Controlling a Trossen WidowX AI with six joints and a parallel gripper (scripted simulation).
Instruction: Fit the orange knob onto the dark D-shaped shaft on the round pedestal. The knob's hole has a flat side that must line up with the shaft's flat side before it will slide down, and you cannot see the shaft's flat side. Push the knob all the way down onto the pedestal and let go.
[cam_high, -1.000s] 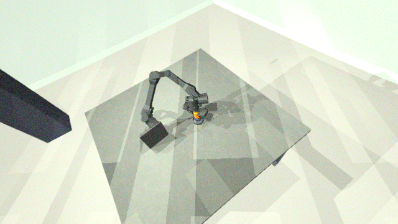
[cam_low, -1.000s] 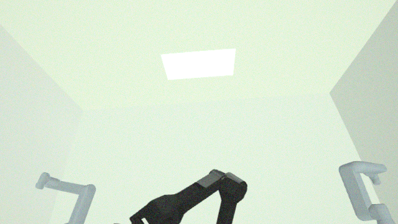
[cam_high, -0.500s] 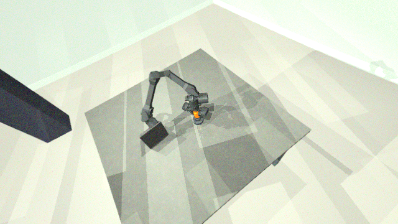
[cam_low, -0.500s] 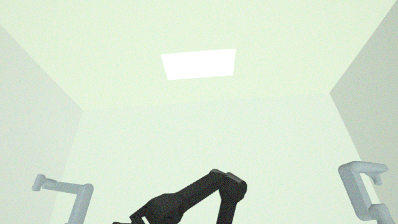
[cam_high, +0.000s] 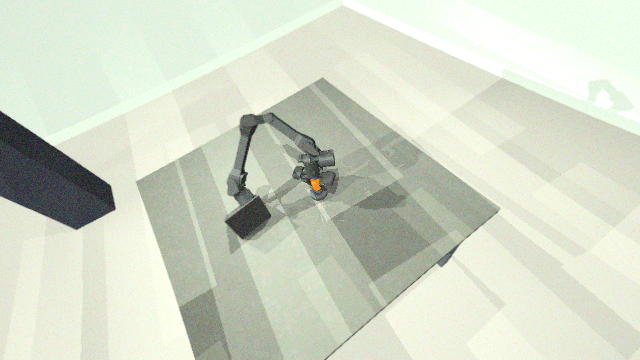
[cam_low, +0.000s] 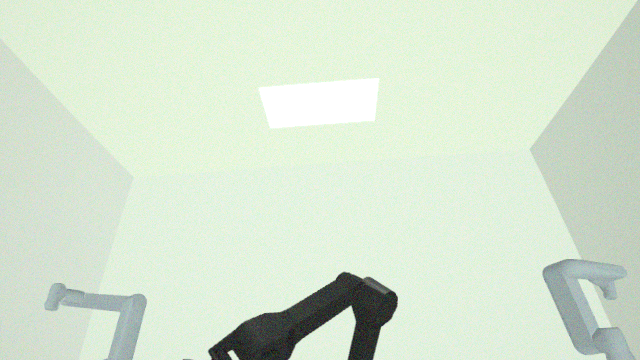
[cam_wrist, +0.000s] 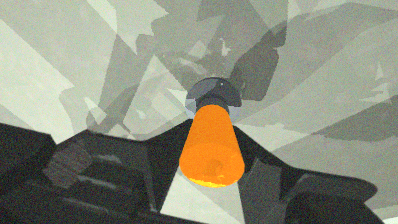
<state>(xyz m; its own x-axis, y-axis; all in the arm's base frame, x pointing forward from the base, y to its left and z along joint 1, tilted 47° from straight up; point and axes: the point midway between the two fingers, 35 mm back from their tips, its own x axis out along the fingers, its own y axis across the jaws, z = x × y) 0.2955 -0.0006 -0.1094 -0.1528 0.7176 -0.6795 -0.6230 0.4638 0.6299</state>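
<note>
Now: the orange knob 20 mm above my gripper tip. Also, from my gripper tip: round pedestal (40 mm below).
</note>
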